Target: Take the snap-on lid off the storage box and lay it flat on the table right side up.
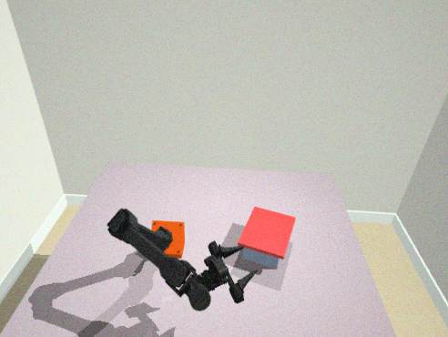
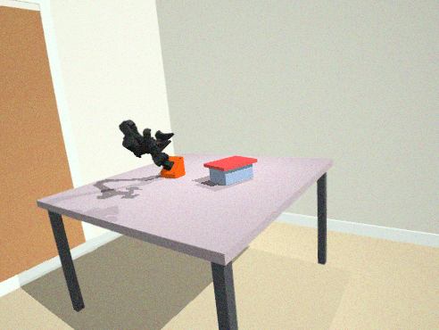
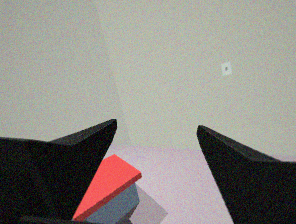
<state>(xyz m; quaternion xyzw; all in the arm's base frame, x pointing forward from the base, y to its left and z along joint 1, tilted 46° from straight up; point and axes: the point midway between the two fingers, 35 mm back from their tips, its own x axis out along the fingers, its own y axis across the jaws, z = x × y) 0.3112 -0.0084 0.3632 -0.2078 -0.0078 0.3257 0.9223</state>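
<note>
Now: gripper tip 60 mm short of the red lid, 340 mm to the right of it and 200 mm above it. From my gripper tip the other things lie so: storage box: 60 mm ahead, 340 mm to the left, 250 mm below.
</note>
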